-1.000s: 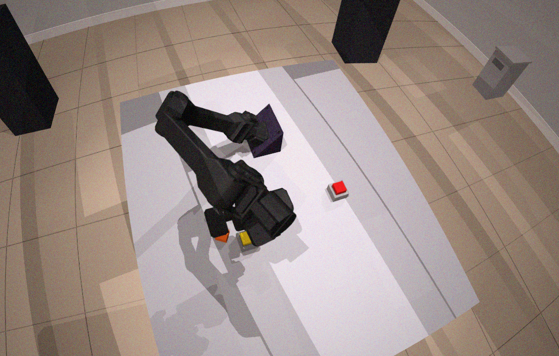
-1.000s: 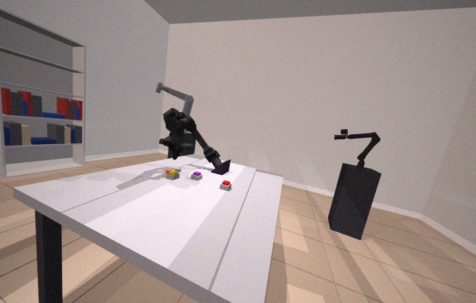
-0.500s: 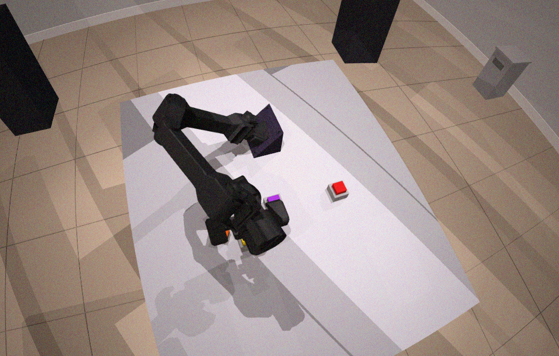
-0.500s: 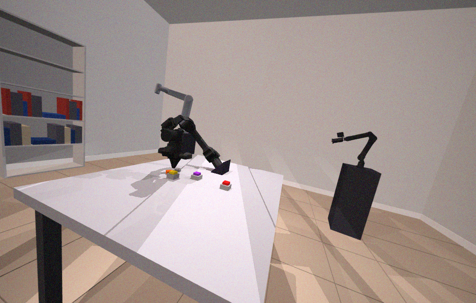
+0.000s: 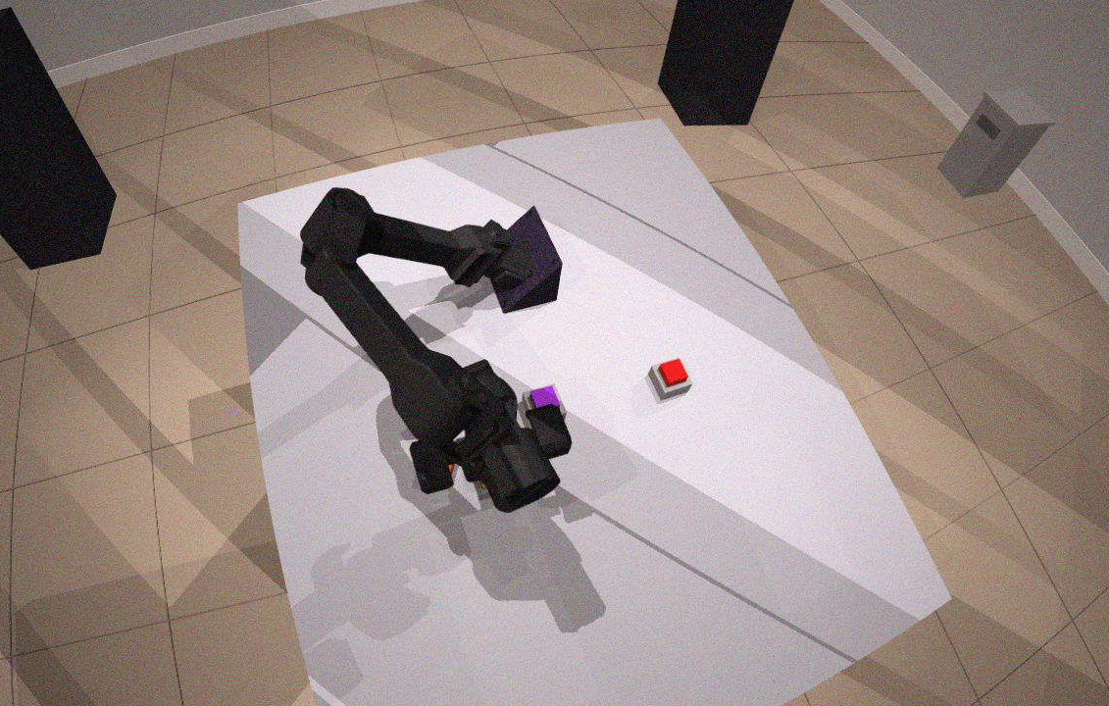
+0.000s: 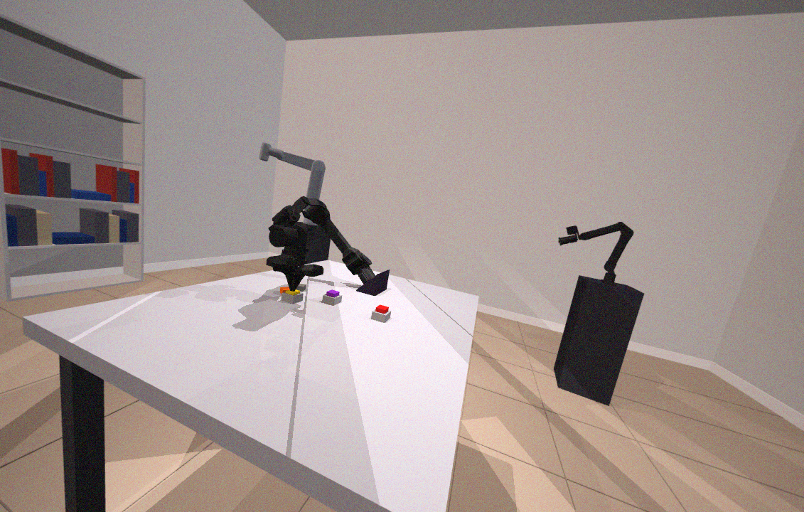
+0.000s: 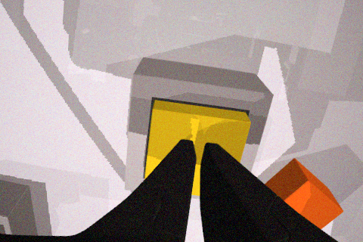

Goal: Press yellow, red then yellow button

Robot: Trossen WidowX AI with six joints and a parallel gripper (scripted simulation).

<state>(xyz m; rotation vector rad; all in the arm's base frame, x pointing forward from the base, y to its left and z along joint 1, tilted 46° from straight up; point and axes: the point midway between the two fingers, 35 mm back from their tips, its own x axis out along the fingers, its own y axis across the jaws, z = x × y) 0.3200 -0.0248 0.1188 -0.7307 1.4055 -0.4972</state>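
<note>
My gripper tip is now 1 cm above the yellow button. From my gripper tip the other things lie so: orange block 3 cm behind, 6 cm to the right, 2 cm below; purple button 9 cm behind, 9 cm to the left; small grey block 10 cm behind, 7 cm to the right, 2 cm below.
</note>
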